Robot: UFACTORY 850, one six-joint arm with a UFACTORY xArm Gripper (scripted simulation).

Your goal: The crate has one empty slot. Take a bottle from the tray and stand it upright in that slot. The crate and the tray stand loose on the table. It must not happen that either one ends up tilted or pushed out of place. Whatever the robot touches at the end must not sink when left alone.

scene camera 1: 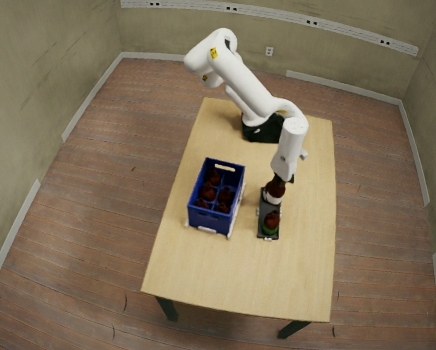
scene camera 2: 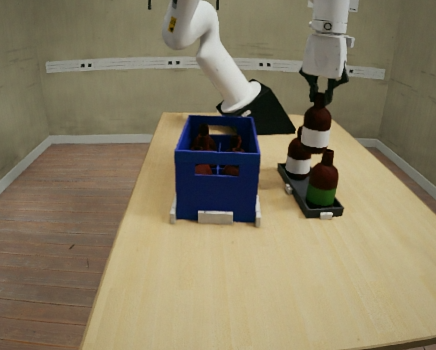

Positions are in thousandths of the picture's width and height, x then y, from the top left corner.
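Note:
Scene camera 2: blue crate (scene camera 2: 446,550), dark tray (scene camera 2: 687,553).

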